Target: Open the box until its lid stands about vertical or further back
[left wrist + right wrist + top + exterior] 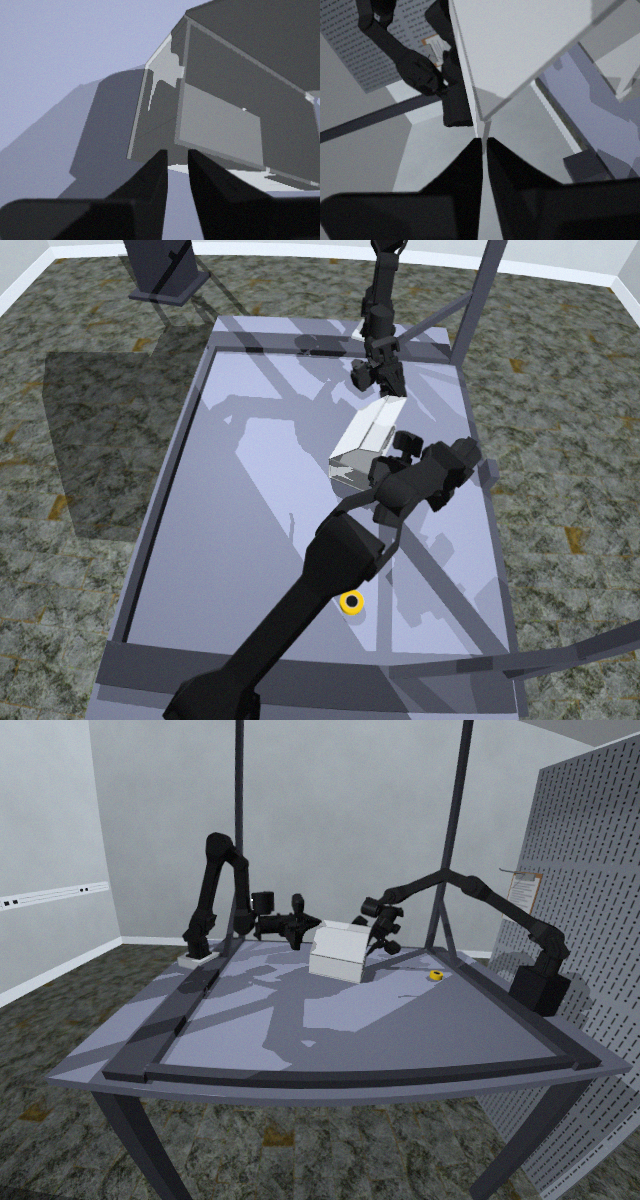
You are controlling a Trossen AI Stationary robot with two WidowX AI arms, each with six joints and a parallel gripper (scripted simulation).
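Right now my left hand is 5 cm short of the box, 9 cm to the left of it and 1 cm below it.
Right now the box is 11 cm to the left of my right hand, 6 cm below it and 3 cm ahead of it.
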